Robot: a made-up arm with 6 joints.
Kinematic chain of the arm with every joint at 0, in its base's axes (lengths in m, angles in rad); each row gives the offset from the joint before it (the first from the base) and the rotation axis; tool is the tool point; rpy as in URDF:
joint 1: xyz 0 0 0.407 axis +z
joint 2: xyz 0 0 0 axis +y
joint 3: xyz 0.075 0 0.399 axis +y
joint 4: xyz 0.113 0 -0.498 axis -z
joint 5: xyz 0 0 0 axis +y
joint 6: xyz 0.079 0 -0.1 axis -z
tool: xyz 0 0 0 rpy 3.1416 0 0
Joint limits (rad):
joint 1: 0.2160..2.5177
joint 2: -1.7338..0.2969
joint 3: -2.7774..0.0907
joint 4: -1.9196..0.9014
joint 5: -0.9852..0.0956
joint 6: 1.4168..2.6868
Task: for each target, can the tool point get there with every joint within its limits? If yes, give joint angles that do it. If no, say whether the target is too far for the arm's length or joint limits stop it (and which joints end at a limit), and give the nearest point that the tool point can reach.
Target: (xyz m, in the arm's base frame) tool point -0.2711 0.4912 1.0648
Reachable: yes | joints 2.0178 -0.1267 -1.4934 -0.2780 -0.4998 1.7545
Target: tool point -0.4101 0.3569 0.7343
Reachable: yes | joints 2.3156 -0.3728 -0.8110 -0.8427 -0.0082 1.7008
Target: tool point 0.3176 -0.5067 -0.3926
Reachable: no: joint limits stop it (at a limit: joint 1, joint 2, joint 4) | nearest point 0.2054 -0.0240 0.1517 | short by 0.736 m
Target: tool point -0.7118 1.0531 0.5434
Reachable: no: too far | nearest point -0.4521 0.6689 0.6390 | short by 0.474 m
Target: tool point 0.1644 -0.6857 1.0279
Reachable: yes | joints 1.7626 -1.3106 -2.0439 0.2438 -0.8299 2.3088
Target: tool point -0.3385 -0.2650 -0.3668
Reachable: no: joint limits stop it (at a limit: joint 1, joint 2) | nearest point -0.1638 0.0313 0.1507 | short by 0.621 m
